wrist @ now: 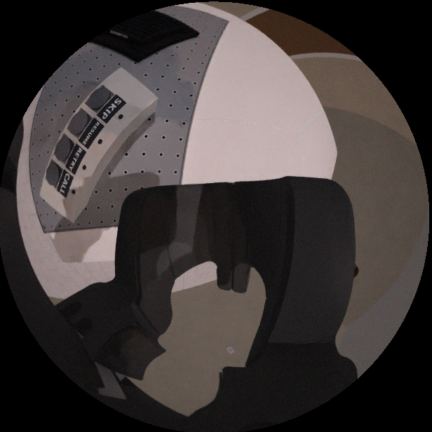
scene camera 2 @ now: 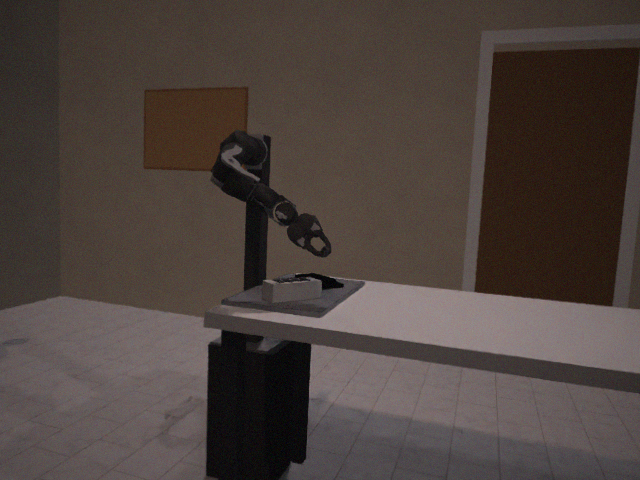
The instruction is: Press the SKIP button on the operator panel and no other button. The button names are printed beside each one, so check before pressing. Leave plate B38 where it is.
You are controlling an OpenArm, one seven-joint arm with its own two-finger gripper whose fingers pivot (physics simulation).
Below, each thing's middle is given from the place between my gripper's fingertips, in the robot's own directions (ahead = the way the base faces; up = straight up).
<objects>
My gripper is now 120 mm past the operator panel (scene camera 2: 310, 288), 50 mm to the right of it and 120 mm above it.
</objects>
